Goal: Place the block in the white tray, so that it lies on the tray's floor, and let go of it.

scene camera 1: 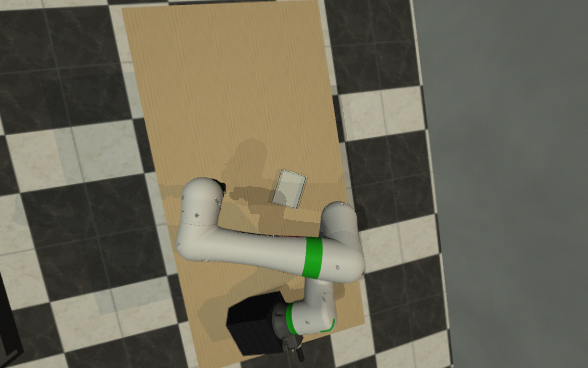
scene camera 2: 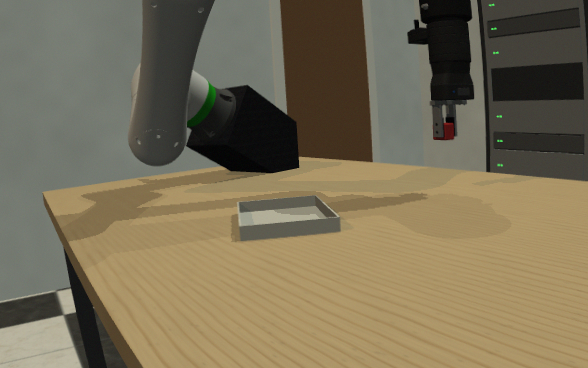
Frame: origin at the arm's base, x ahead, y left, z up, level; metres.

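Where they show: gripper, fingertip midpoint: (scene camera 2: 445, 136); arm's base at its link origin: (scene camera 1: 281, 319) (scene camera 2: 215, 116).
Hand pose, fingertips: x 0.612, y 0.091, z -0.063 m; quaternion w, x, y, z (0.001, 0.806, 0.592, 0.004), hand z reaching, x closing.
Observation:
Things, the pixels of their centre, and the offset from my fingertips. Level surfaces: height alone.
- white tray at the middle of its body: (scene camera 2: 283, 215) (scene camera 1: 289, 189) 0.092 m down, 0.090 m back, 0.315 m right
- red block at the middle of its body: (scene camera 2: 443, 131) 0.010 m up, 0.005 m back, 0.001 m left
- wooden table at its surface level: 0.102 m down
The white tray (scene camera 1: 293, 186) (scene camera 2: 290, 229) is a shallow open rectangular box on the wooden table, and no block lies in it. The red block (scene camera 2: 448, 131) is between the fingertips in scene camera 2, at the upper right, held in the air above the table. My gripper (scene camera 2: 444, 129) points straight down and is shut on the red block. It is off to the right of the tray and higher than its rim in scene camera 2. In scene camera 1 the fingers and the block are hidden under the arm's wrist, which is left of the tray.
The wooden table (scene camera 1: 230, 75) (scene camera 2: 350, 300) carries the tray. The arm's long white link (scene camera 1: 255, 250) spans the table below the tray in scene camera 1. The black base (scene camera 1: 257, 325) (scene camera 2: 260, 135) stands near one end. A dark rack (scene camera 2: 537, 115) stands behind the table.

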